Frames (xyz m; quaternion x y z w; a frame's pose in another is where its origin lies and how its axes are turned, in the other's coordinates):
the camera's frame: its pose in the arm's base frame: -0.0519 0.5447 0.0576 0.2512 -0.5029 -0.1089 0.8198
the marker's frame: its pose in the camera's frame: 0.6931 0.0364 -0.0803 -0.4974 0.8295 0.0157 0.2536
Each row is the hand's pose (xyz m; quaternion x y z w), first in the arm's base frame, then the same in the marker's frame.
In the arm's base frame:
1: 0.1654 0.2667 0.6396 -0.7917 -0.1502 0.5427 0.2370
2: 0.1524 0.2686 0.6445 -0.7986 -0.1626 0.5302 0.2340
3: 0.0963 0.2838 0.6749 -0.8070 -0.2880 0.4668 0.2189
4: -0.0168 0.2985 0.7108 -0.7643 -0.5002 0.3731 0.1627
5: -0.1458 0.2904 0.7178 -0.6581 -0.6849 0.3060 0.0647
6: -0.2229 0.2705 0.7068 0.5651 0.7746 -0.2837 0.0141
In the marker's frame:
1: -0.0851 -0.0159 -0.1684 -0.8517 -0.4425 -0.0951 0.2641
2: -0.0936 -0.0136 -0.1793 -0.8494 -0.4471 -0.1121 0.2569
3: -0.1414 -0.0016 -0.2227 -0.8144 -0.5162 -0.1985 0.1757
4: -0.2089 0.0205 -0.3189 0.7286 0.6149 0.3019 0.0003
5: -0.2463 0.0400 -0.4412 0.6235 0.6711 0.3422 0.2093
6: -0.2492 0.0458 -0.5214 0.5557 0.6799 0.3308 0.3456

